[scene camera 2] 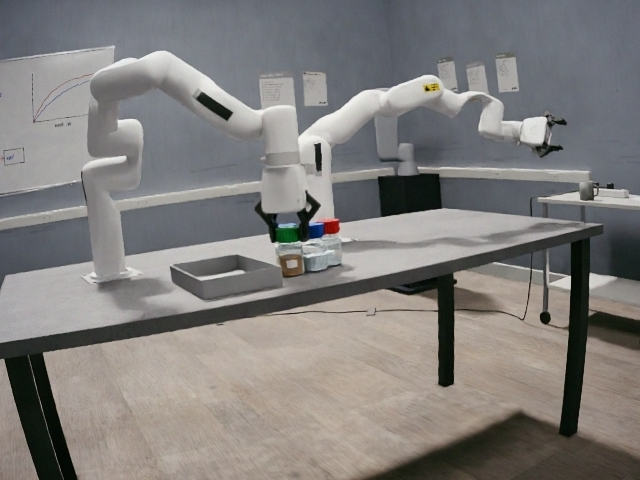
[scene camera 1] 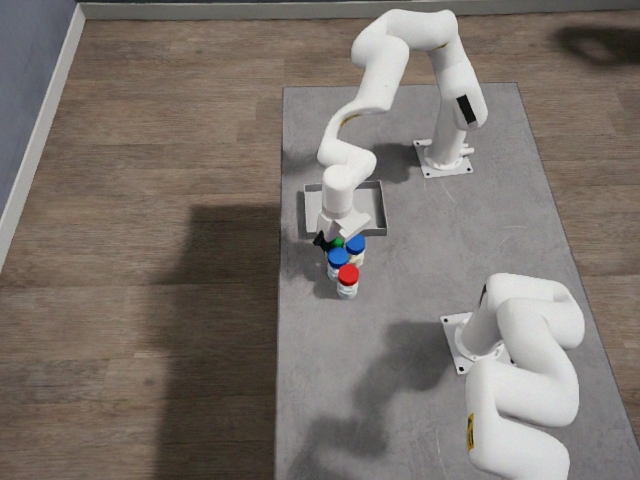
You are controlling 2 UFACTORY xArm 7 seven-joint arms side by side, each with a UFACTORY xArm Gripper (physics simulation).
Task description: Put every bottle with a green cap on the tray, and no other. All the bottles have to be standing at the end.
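Frame: origin at the left arm's base, x ahead, y left, z up, level; centimetres.
Where they show: left gripper, fingertip midpoint: (scene camera 2: 563, 134); right gripper, fingertip midpoint: (scene camera 2: 289, 241) (scene camera 1: 335, 243); left arm's base at its link origin: (scene camera 1: 478, 340); right arm's base at its link origin: (scene camera 2: 111, 275) (scene camera 1: 442, 156).
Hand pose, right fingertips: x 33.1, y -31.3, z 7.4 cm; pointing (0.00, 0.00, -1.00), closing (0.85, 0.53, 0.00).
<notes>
Things, the pixels of their top centre, and the offset from my right fingertips. Level surfaces: height alone.
- bottle with a green cap, top centre: (scene camera 2: 287, 228) (scene camera 1: 335, 236) dx +0.1, dy -0.3, dz +3.1 cm
- tray at its top centre: (scene camera 2: 221, 265) (scene camera 1: 344, 205) dx -5.6, dy -14.8, dz -3.4 cm
- red-capped bottle at its top centre: (scene camera 2: 327, 220) (scene camera 1: 348, 273) dx -1.5, dy +11.6, dz +3.1 cm
- table at its surface level: dz -7.4 cm
A bottle with a green cap (scene camera 1: 337, 241) (scene camera 2: 291, 260) and brown contents stands beside the tray (scene camera 1: 383, 206) (scene camera 2: 232, 287), outside it. Close by stand a blue-capped bottle (scene camera 1: 338, 258) (scene camera 2: 315, 258), another blue-capped bottle (scene camera 1: 355, 245) that is mostly hidden behind the green one in scene camera 2, and a red-capped bottle (scene camera 1: 347, 279) (scene camera 2: 331, 226). My right gripper (scene camera 2: 288, 235) points down with open fingers on either side of the green cap; a small gap shows there. My left gripper (scene camera 2: 557, 135) is open and empty, high at the right in scene camera 2.
The bottles stand close together near the edge of the table (scene camera 1: 320, 372) (scene camera 2: 439, 232). The right arm reaches over the tray and partly hides it in scene camera 1. A white side table (scene camera 2: 615, 201) stands at the far right.
</notes>
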